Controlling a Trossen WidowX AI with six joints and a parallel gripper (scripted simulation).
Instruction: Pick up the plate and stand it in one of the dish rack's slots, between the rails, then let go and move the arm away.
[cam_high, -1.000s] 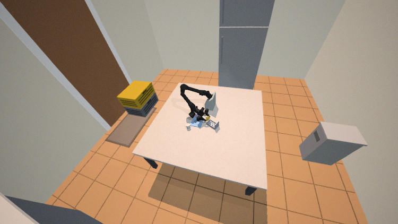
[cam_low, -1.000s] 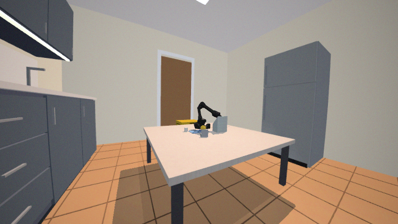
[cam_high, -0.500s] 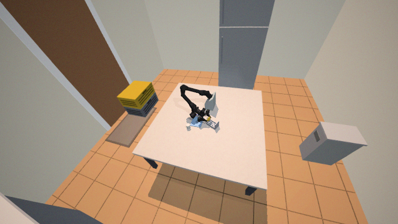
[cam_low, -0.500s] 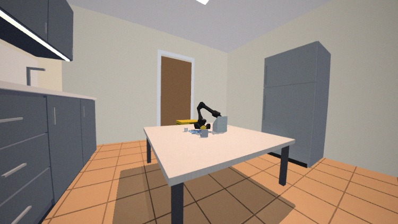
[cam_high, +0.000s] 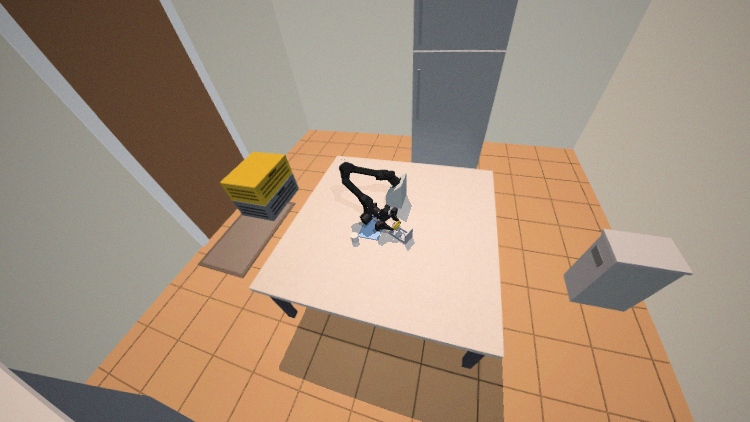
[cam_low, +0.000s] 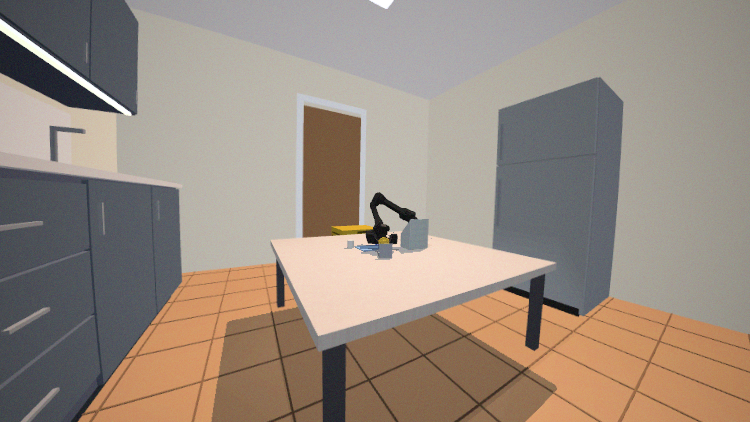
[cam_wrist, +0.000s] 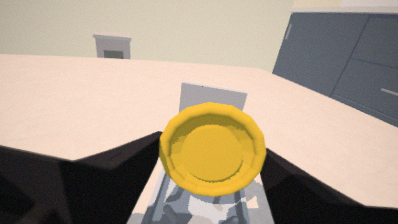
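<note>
My gripper tip is 40 mm above the grey dish rack, 20 mm to the right of it and 10 mm short of it. The rest, counted from my gripper tip: yellow plate (10 mm to the right); light blue mat (170 mm to the right, 60 mm below).
</note>
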